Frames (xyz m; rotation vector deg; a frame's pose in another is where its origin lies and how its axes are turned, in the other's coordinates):
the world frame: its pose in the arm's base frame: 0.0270 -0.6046 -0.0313 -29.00 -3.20 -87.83
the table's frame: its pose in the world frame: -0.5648 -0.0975 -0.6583 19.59 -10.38 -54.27
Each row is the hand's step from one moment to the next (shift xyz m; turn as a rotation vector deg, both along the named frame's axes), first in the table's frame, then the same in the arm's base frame.
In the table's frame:
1: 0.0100 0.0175 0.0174 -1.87 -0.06 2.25
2: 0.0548 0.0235 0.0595 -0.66 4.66 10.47
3: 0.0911 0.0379 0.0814 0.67 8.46 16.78
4: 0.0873 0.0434 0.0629 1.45 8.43 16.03
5: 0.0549 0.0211 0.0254 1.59 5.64 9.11
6: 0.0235 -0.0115 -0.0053 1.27 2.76 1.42
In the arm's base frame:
1: 0.0047 -0.0050 0.0257 1.46 2.35 0.95
2: -0.0232 -0.0054 0.0808 4.00 3.90 10.03
3: -0.0401 -0.0189 0.1200 5.76 4.78 17.25
4: -0.0344 -0.0317 0.1062 5.13 3.95 16.98
5: -0.0263 -0.0248 0.0529 2.90 1.34 10.35
6: -0.0254 -0.0080 0.0008 0.92 -1.45 2.88

